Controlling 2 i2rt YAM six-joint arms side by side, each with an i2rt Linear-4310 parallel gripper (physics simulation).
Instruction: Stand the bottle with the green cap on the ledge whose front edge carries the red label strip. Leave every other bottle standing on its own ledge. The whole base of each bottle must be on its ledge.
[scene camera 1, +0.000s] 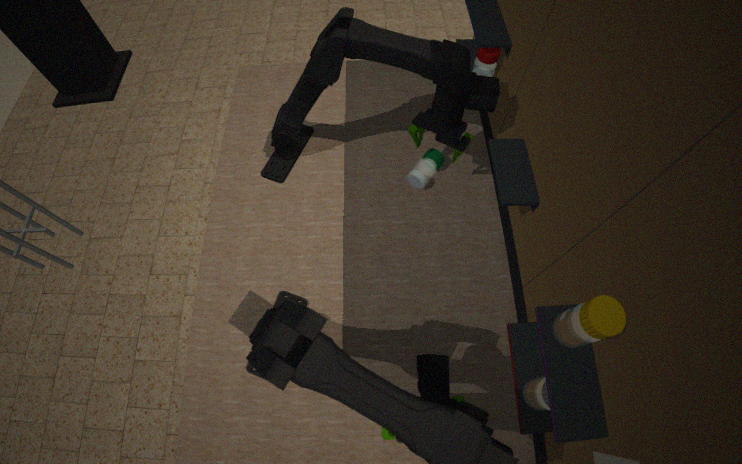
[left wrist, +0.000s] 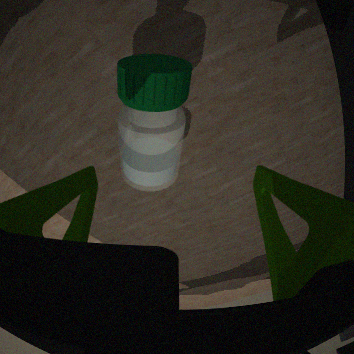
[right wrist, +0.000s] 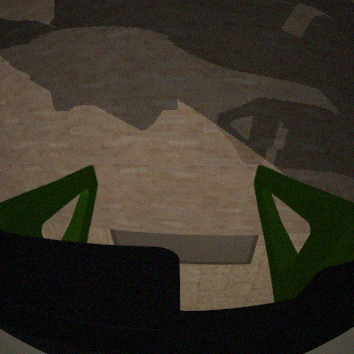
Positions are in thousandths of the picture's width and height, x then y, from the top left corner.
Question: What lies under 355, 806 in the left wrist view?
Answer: The left gripper.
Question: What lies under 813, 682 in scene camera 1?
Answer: A yellow-capped bottle.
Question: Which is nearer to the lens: the green-capped bottle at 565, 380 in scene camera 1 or the grey-capped bottle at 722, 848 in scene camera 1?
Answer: The grey-capped bottle.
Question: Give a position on a purple-edged ledge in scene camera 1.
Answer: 780, 880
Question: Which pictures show the green-capped bottle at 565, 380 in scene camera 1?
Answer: Scene camera 1 and the left wrist view only.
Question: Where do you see the left gripper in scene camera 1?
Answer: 587, 331
